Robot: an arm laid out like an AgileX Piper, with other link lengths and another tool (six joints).
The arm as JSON. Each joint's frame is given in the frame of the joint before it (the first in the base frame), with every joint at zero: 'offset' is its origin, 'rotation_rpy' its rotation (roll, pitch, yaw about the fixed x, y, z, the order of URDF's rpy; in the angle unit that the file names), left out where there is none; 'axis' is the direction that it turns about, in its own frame. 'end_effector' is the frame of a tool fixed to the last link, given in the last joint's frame.
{
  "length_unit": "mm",
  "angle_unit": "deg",
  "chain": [
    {
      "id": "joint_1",
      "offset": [
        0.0,
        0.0,
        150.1
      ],
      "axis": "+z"
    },
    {
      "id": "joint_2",
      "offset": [
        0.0,
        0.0,
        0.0
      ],
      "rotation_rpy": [
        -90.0,
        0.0,
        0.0
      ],
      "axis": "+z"
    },
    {
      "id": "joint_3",
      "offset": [
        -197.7,
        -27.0,
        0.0
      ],
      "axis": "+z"
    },
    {
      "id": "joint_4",
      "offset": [
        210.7,
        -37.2,
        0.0
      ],
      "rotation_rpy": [
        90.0,
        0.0,
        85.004
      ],
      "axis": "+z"
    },
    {
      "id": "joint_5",
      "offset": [
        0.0,
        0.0,
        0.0
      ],
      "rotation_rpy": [
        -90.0,
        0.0,
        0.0
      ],
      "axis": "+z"
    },
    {
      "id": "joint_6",
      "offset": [
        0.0,
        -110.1,
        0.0
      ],
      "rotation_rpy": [
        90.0,
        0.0,
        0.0
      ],
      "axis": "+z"
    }
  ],
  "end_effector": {
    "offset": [
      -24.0,
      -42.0,
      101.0
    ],
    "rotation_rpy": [
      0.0,
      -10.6,
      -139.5
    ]
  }
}
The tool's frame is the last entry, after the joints.
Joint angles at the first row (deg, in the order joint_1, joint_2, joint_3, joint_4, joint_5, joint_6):
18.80, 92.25, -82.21, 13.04, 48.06, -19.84
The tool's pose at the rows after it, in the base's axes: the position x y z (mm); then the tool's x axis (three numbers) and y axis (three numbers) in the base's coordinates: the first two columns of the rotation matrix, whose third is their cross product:
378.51 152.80 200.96 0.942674 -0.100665 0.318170 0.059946 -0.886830 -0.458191
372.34 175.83 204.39 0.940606 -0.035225 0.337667 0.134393 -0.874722 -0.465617
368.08 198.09 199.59 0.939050 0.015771 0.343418 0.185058 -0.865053 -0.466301
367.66 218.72 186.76 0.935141 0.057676 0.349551 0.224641 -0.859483 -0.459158
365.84 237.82 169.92 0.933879 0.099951 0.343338 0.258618 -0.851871 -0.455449
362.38 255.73 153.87 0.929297 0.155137 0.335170 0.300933 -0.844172 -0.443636
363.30 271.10 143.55 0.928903 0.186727 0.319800 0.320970 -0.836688 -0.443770
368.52 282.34 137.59 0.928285 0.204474 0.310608 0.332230 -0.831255 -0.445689
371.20 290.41 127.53 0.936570 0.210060 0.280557 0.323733 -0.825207 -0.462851
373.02 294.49 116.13 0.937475 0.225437 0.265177 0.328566 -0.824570 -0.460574
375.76 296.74 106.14 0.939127 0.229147 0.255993 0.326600 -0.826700 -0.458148
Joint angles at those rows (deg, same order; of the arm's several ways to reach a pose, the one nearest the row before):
20.21, 92.24, -82.37, 17.93, 47.59, -23.95
22.88, 92.35, -82.38, 19.70, 46.69, -26.58
25.89, 93.93, -82.68, 20.31, 45.19, -27.54
28.74, 96.84, -82.68, 20.50, 42.12, -28.42
31.03, 100.14, -82.68, 21.66, 39.55, -30.17
33.06, 103.47, -83.38, 22.70, 38.18, -32.54
34.37, 107.43, -86.67, 23.31, 38.64, -33.22
34.89, 111.32, -90.98, 23.62, 39.71, -33.50
34.89, 114.89, -94.37, 25.23, 41.13, -33.94
34.89, 117.49, -95.92, 25.94, 41.39, -35.08
34.89, 119.64, -96.99, 26.25, 40.99, -35.57

